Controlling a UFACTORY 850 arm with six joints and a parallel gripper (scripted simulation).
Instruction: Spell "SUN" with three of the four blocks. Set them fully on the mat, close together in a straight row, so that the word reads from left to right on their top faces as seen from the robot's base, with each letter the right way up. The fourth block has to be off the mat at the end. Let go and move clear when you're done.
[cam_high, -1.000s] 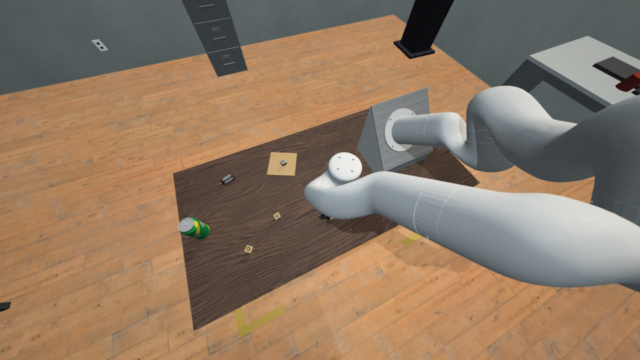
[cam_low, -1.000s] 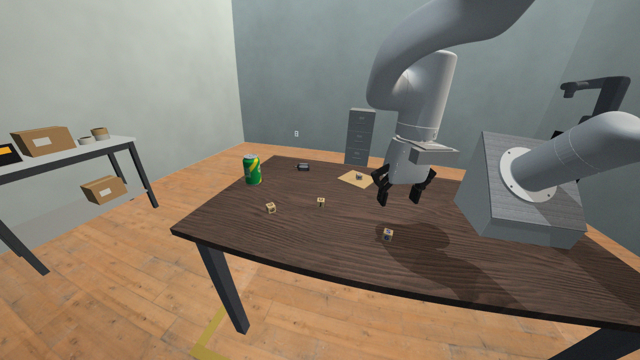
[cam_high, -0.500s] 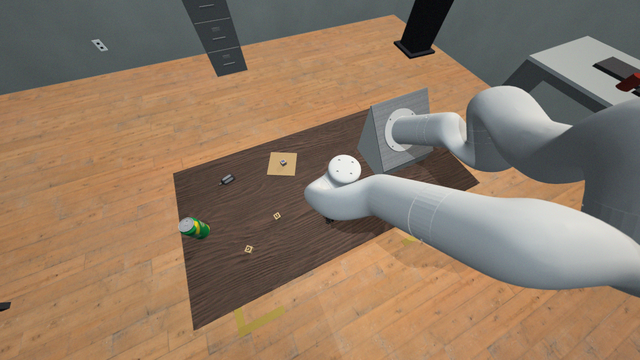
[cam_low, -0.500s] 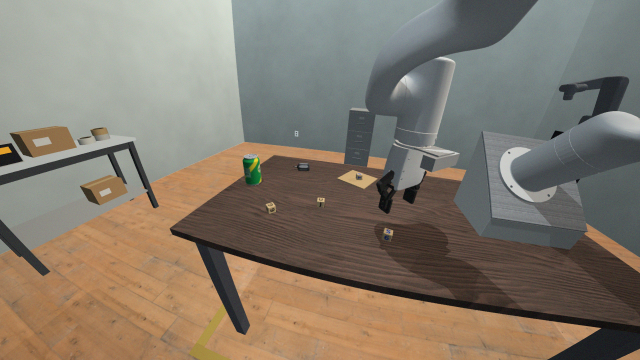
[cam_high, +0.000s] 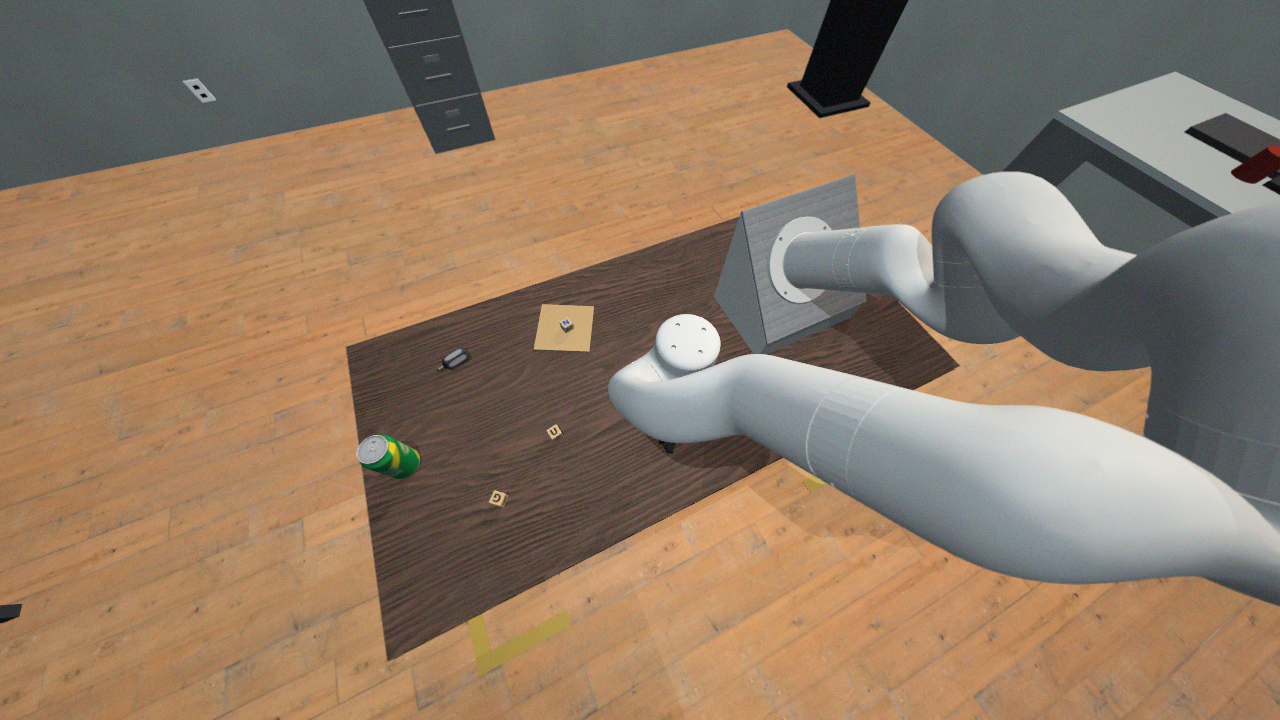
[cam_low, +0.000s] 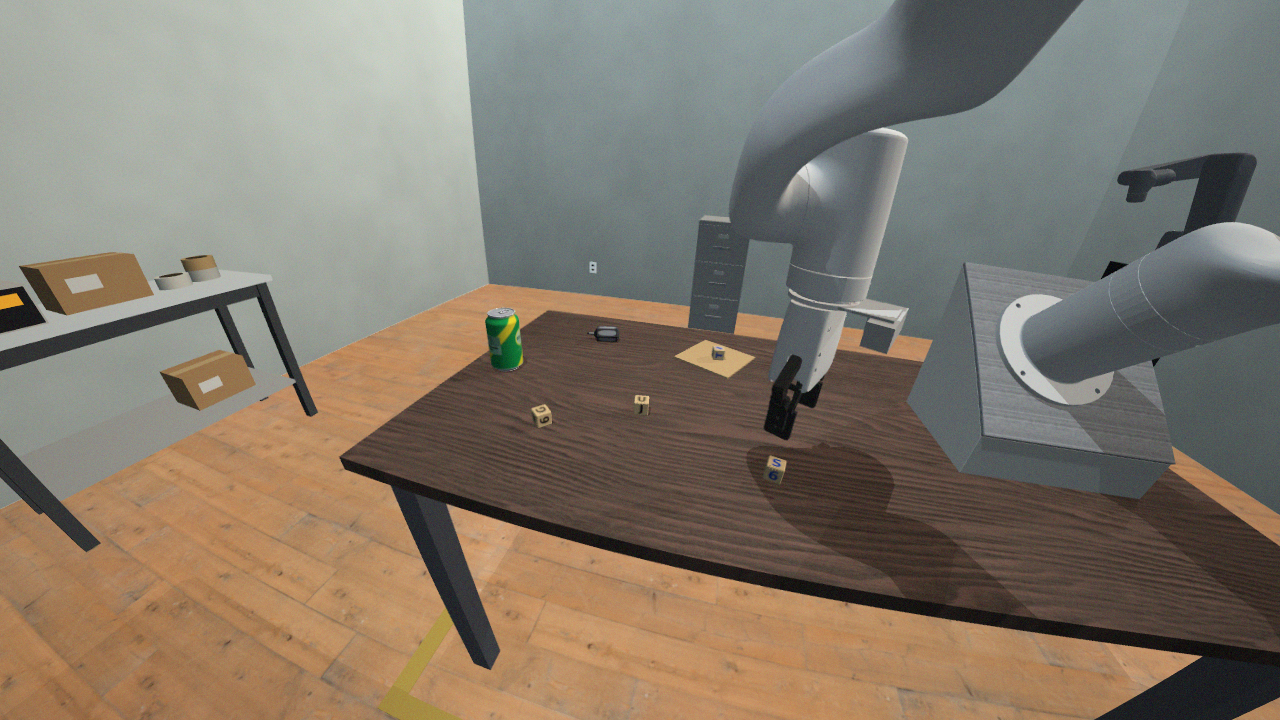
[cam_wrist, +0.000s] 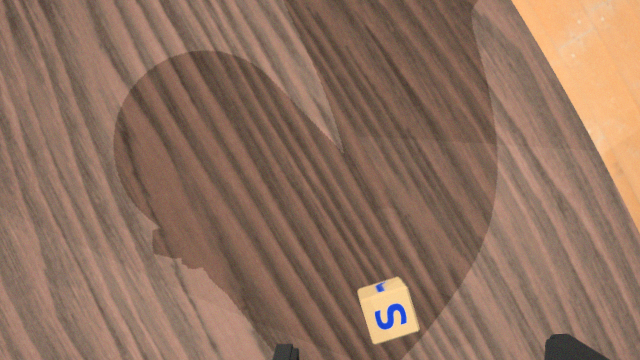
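My hand is 100 mm above the s block. The rest, counted from my hand: n block (350 mm to the right, 120 mm ahead, 100 mm below); then g block (370 mm ahead, 100 mm below); then u block (230 mm ahead, 100 mm below, 90 mm to the right).
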